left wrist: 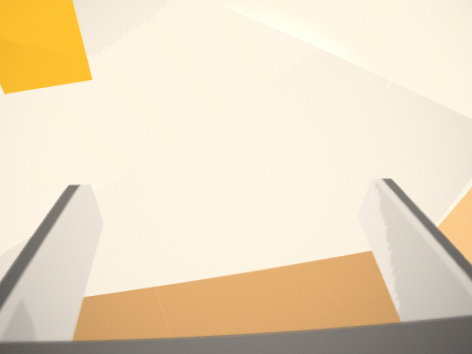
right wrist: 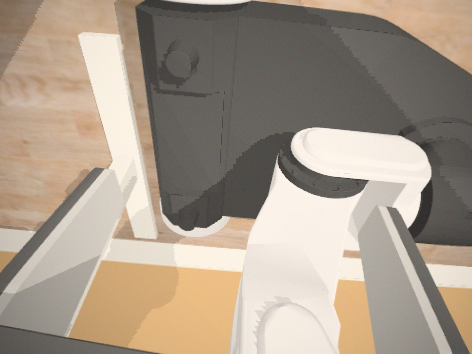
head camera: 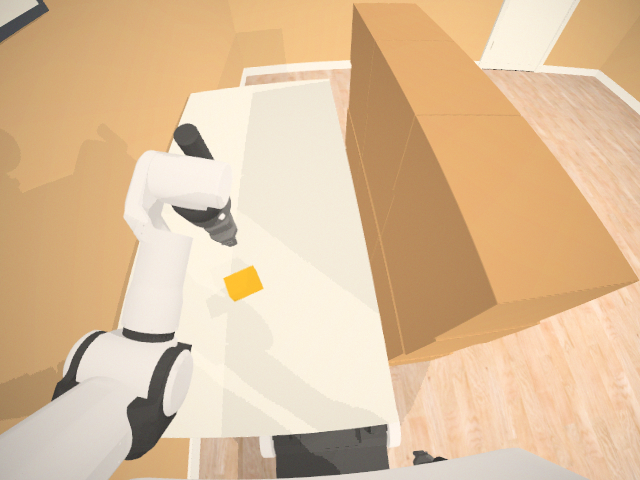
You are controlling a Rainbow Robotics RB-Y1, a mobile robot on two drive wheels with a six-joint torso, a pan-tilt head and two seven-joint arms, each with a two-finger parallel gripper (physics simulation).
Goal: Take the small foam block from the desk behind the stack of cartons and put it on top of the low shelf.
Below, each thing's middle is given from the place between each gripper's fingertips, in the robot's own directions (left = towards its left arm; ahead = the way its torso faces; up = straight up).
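My right hand, counted from the yellow foam block [head camera: 241,284]: 45 cm to the right of it, 54 cm short of it, 19 cm below it.
Yellow foam block, counted from my left hand: 7 cm behind, 20 cm below.
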